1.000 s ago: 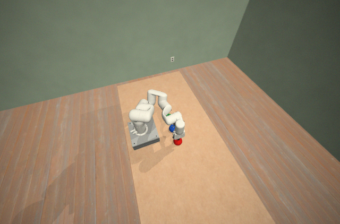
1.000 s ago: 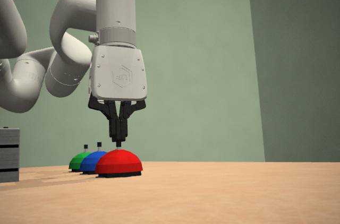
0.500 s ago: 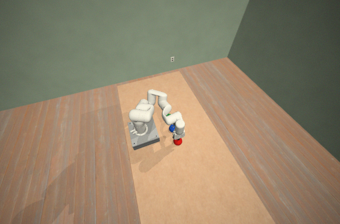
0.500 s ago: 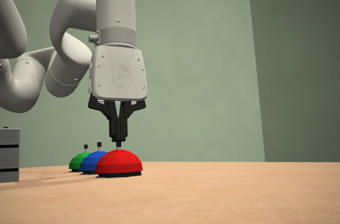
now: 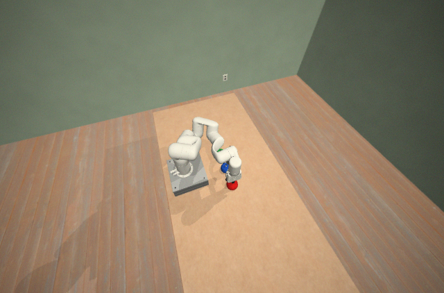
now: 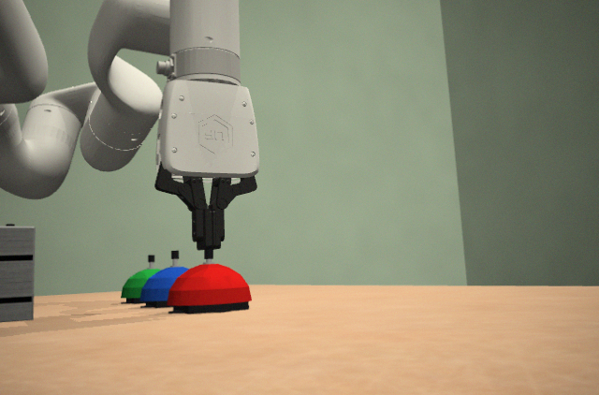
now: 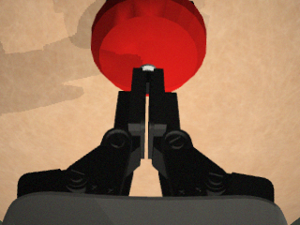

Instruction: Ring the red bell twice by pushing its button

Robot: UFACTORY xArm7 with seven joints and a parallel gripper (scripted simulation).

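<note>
Now: hand 40 mm above the red bell. Also, from my hand: blue bell 130 mm to the left, 40 mm below, 30 mm ahead; green bell 260 mm to the left, 50 mm ahead, 40 mm below.
</note>
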